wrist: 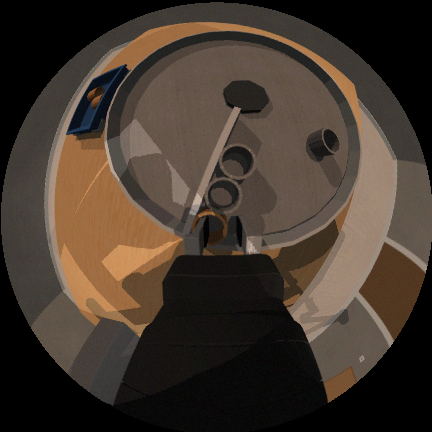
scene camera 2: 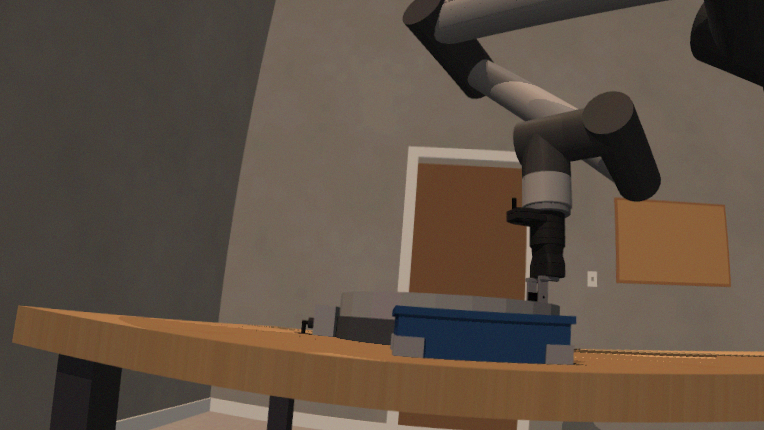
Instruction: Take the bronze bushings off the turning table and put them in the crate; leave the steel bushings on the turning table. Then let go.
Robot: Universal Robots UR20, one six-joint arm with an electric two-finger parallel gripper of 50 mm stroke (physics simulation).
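Places are measured from the arm's base along level axes (x ahead, y right, z down), in centimetres.
Pixels of known places: gripper, fingertip midpoint: [wrist: 222, 225].
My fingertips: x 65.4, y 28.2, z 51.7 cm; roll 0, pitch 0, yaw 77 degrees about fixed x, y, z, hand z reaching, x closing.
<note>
Behind a point stands the place of what it marks.
My gripper [scene camera 2: 537, 299] {x 65.4, y 28.2, z 51.7 cm} [wrist: 222, 225] {x 65.4, y 28.2, z 51.7 cm} is open, pointing down, low at the near rim of the turning table [scene camera 2: 374, 303] {x 98.7, y 13.1, z 53.6 cm} [wrist: 175, 90] {x 83.3, y 17.3, z 54.7 cm}. A bronze bushing [wrist: 210, 213] {x 66.6, y 26.7, z 50.9 cm} stands there; in the wrist view the left finger overlaps its ring, and the right finger is apart from it. Two steel bushings [wrist: 237, 146] {x 74.1, y 27.9, z 51.3 cm} [wrist: 240, 196] {x 69.0, y 29.3, z 50.9 cm} stand beyond it in a row along the bar. Another steel bushing [wrist: 317, 145] {x 78.5, y 38.4, z 52.4 cm} stands apart on the right. The blue crate [scene camera 2: 481, 339] {x 88.8, y -15.8, z 57.8 cm} [wrist: 86, 120] {x 82.9, y -12.1, z 59.5 cm} holds two bronze bushings [wrist: 94, 93] {x 90.0, y -9.6, z 56.3 cm} [wrist: 98, 102] {x 84.5, y -2.3, z 54.9 cm}. In the scene view its wall hides its inside.
A pale straight bar [wrist: 220, 150] runs from the dark hub [wrist: 246, 96] {x 82.9, y 27.9, z 53.9 cm} to the near rim, left of the bushing row. The turning table's raised rim surrounds its surface. Both it and the crate stand on the wooden table [scene camera 2: 240, 368] {x 110.9, y -22.1, z 62.1 cm} [wrist: 85, 185] {x 65.0, y -5.4, z 60.0 cm}.
</note>
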